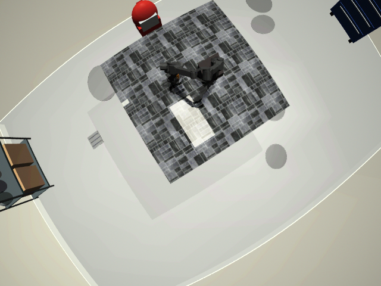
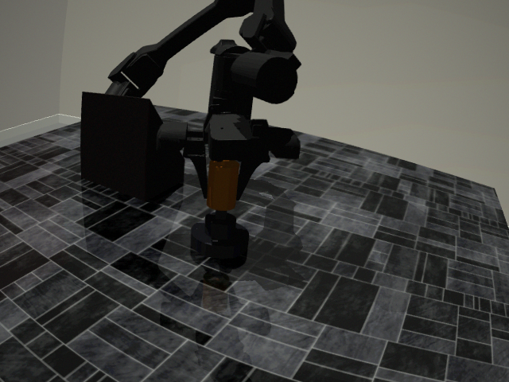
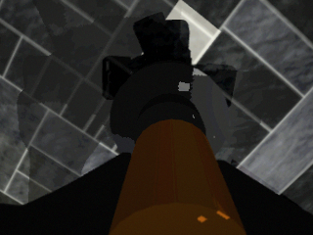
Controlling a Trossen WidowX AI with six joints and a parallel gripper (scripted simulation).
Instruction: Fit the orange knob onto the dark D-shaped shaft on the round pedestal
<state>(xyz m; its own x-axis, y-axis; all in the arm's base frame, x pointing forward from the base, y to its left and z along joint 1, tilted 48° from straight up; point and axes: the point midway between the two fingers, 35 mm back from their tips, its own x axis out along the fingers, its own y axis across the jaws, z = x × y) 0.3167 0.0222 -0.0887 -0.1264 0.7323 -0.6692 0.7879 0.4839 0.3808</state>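
The orange knob is 2 cm above my gripper tip. The rest, counted from my gripper tip: round pedestal (4 cm below).
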